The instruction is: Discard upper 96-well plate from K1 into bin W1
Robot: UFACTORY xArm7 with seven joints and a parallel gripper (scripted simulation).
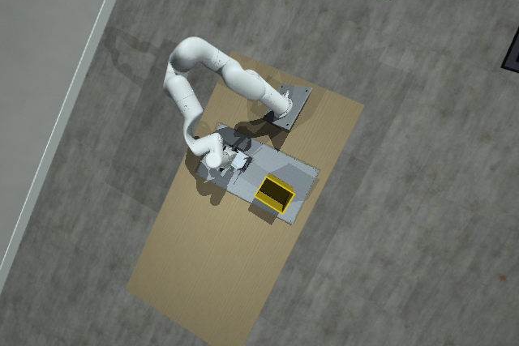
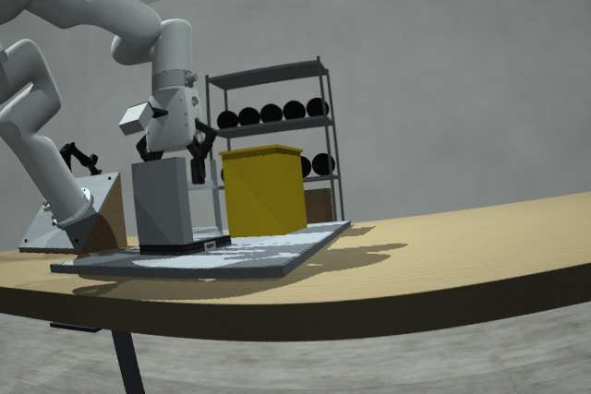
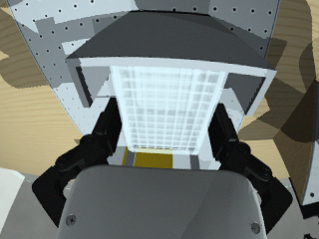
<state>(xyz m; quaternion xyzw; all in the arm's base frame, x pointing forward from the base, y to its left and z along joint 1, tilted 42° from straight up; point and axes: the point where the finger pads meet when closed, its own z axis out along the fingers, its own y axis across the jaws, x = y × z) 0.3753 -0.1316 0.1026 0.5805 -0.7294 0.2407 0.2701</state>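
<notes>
The grey rack wall lies 70 mm to the right of my hand, 30 mm below it and 10 mm behind it. From my hand the other things lie so: yellow plastics bin W1 (300 mm to the left, 90 mm ahead, 30 mm below).
</notes>
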